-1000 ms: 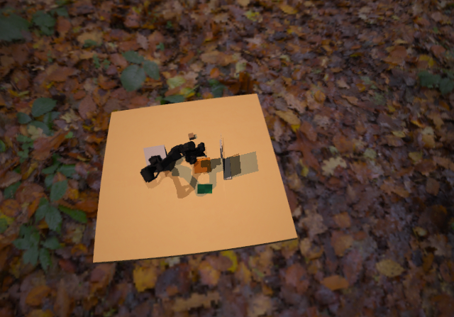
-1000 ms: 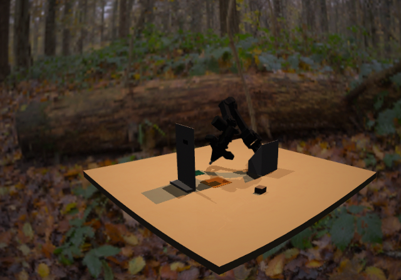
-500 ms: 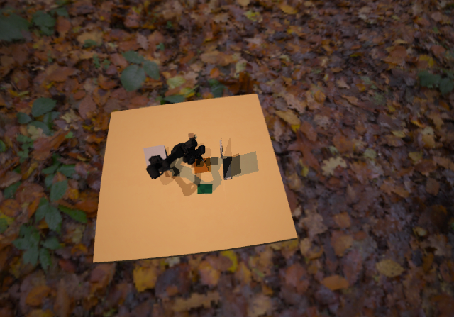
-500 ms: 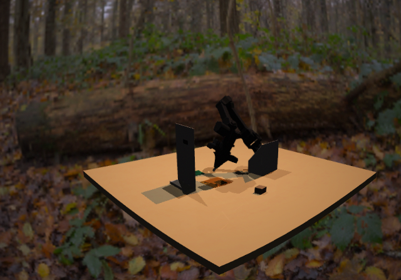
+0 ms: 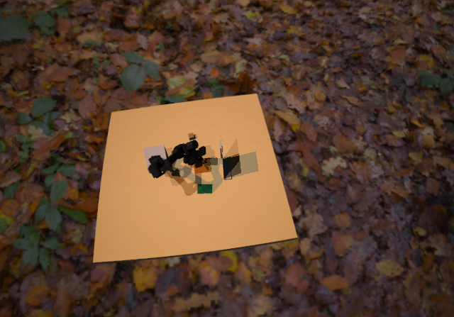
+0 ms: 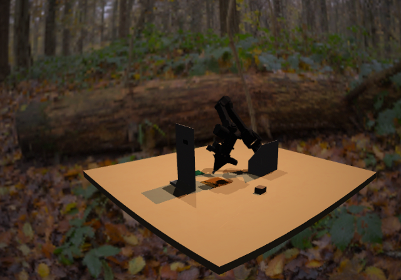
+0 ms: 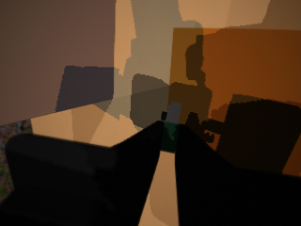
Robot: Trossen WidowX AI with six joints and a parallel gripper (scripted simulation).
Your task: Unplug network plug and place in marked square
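My gripper tip is 10 mm past the marked square and 70 mm above it. The rest, counted from my gripper tip: upright panel (140 mm ahead, 60 mm to the right, 70 mm above); network plug (right at my gripper tip); green flat piece (20 mm behind, 190 mm to the right, 70 mm below).
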